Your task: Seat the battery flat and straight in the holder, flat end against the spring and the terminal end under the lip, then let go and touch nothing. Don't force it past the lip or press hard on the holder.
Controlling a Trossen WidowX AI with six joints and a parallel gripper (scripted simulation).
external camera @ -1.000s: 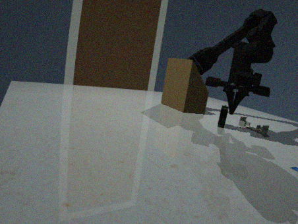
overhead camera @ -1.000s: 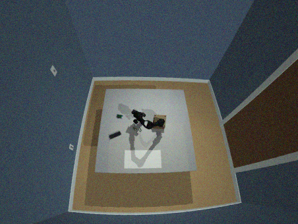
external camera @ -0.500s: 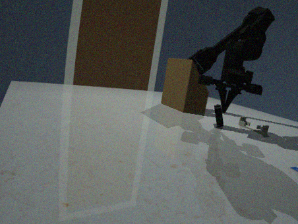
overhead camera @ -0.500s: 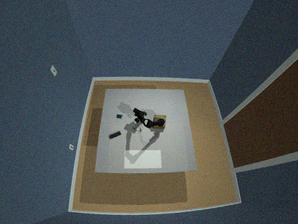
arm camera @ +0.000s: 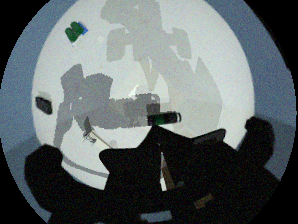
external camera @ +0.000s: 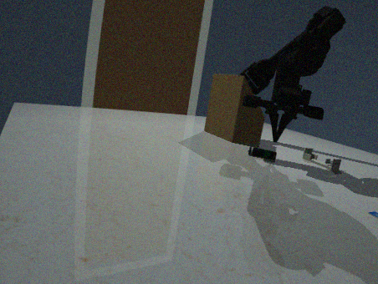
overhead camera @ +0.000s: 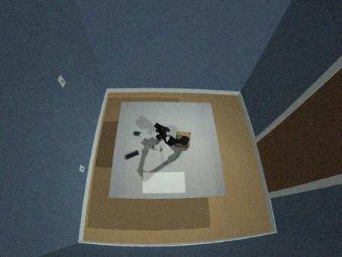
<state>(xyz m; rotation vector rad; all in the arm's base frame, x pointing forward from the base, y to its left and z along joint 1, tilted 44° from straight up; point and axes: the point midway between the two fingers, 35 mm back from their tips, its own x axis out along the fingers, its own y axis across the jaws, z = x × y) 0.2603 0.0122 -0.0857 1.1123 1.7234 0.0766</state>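
Right now the battery is 30 mm below my gripper tip, 20 mm to the right of it and 20 mm behind it. From my gripper tip the other things lie so: dark flat object 340 mm ahead, 260 mm to the left, 30 mm below.
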